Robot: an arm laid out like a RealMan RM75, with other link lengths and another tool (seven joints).
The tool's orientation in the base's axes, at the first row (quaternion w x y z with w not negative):
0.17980 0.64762 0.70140 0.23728
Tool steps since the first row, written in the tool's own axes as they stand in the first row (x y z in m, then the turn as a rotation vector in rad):
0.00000 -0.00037 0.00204 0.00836 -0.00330 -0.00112
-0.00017 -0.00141 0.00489 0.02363 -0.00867 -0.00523
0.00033 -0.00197 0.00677 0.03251 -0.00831 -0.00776
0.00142 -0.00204 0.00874 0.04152 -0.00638 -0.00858
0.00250 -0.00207 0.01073 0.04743 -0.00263 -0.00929
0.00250 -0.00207 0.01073 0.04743 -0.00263 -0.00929
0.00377 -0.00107 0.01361 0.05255 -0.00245 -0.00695
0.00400 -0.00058 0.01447 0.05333 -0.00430 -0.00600
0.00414 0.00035 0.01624 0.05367 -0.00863 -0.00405
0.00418 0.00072 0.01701 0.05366 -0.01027 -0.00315
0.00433 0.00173 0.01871 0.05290 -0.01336 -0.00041
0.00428 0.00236 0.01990 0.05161 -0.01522 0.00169
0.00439 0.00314 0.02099 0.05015 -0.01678 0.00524
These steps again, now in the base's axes. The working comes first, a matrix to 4 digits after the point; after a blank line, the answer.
The tool's axes in the first row as the columns of a matrix, in the base's axes (used below as rounded here):
-0.0965 0.8232 0.5596
0.9938 0.0486 0.1000
0.0551 0.5657 -0.8227

0.00084 0.00019 -0.00189 -0.00415 0.00804 -0.00048
0.00159 0.00025 -0.00483 -0.01234 0.02254 0.00070
0.00213 0.00091 -0.00667 -0.01432 0.03113 0.00347
0.00307 0.00219 -0.00827 -0.01406 0.04009 0.00574
0.00406 0.00346 -0.00986 -0.01194 0.04608 0.00877
0.00406 0.00346 -0.00986 -0.01194 0.04608 0.00877
0.00637 0.00506 -0.01159 -0.01098 0.05141 0.00723
0.00723 0.00539 -0.01201 -0.01204 0.05219 0.00544
0.00898 0.00576 -0.01293 -0.01455 0.05251 0.00141
0.00971 0.00589 -0.01336 -0.01540 0.05251 -0.00026
0.01148 0.00626 -0.01418 -0.01633 0.05188 -0.00431
0.01267 0.00636 -0.01480 -0.01656 0.05072 -0.00716
0.01391 0.00661 -0.01525 -0.01572 0.04955 -0.01104

